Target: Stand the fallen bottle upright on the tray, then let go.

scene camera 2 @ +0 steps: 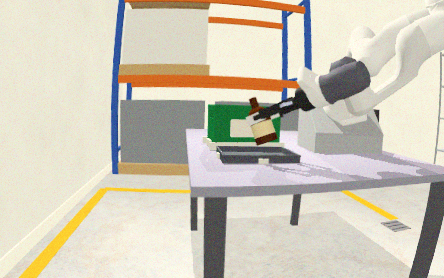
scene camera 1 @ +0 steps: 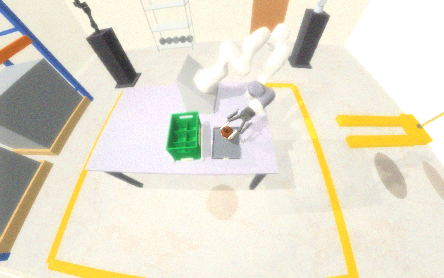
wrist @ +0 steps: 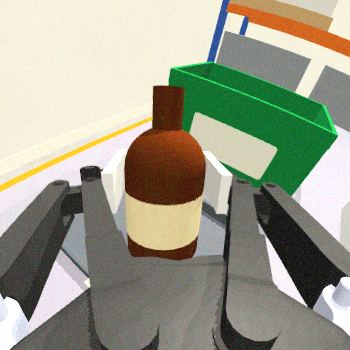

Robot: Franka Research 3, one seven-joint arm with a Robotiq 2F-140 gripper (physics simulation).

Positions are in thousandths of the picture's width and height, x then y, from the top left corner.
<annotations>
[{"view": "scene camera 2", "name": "my gripper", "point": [575, 433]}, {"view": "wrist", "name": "my gripper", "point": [470, 470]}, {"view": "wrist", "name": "brown bottle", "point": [470, 476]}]
</annotations>
